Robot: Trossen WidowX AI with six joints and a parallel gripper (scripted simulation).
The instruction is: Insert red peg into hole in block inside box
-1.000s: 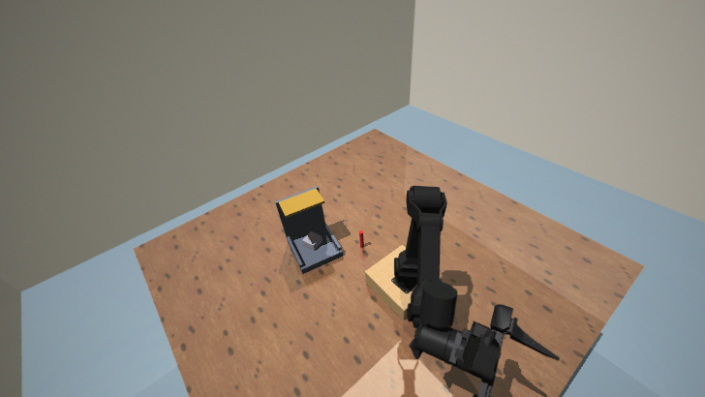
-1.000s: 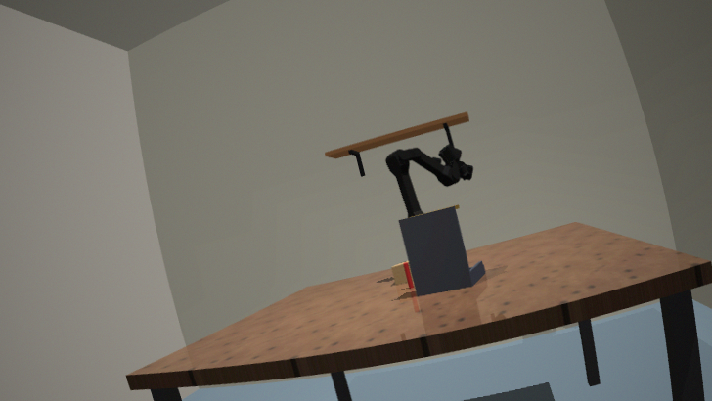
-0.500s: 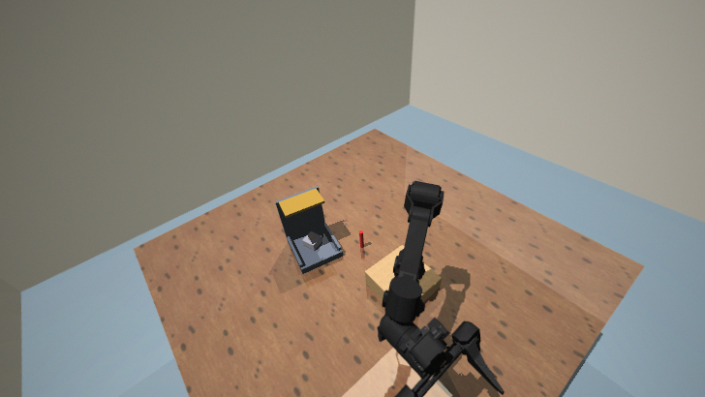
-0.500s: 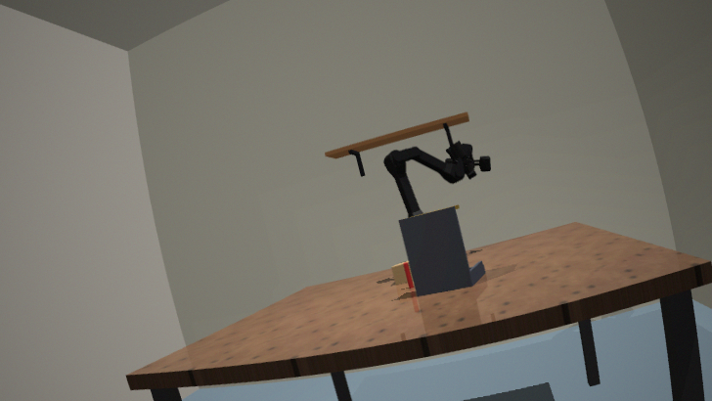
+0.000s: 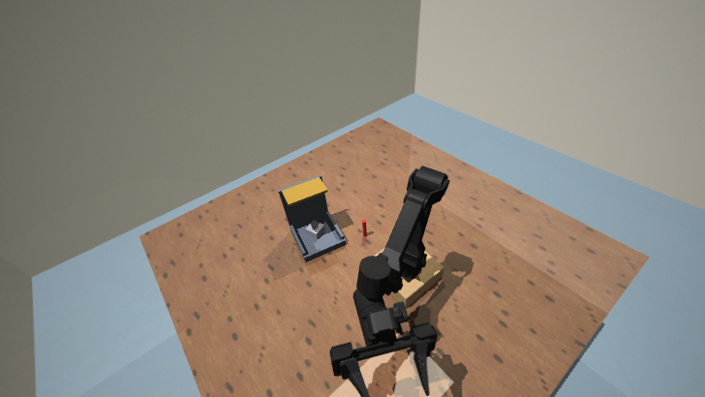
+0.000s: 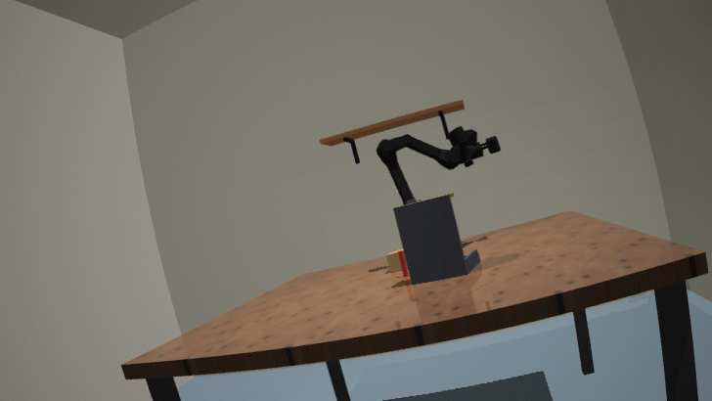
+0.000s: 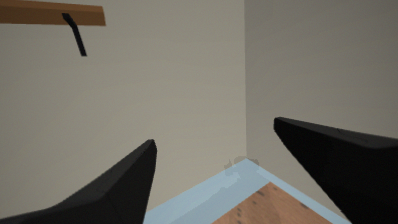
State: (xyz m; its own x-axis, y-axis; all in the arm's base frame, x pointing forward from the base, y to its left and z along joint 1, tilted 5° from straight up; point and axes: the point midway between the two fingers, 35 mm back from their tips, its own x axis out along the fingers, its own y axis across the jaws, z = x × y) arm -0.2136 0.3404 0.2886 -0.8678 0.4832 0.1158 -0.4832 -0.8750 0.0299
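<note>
Now: gripper tip 500 mm short of the red peg, 380 mm to the left of it and 320 mm above it. Also, from my gripper tip: back wall: 700 mm ahead, 270 mm to the right, 240 mm below; yellow roof: 660 mm ahead, 260 mm to the right, 140 mm below.
</note>
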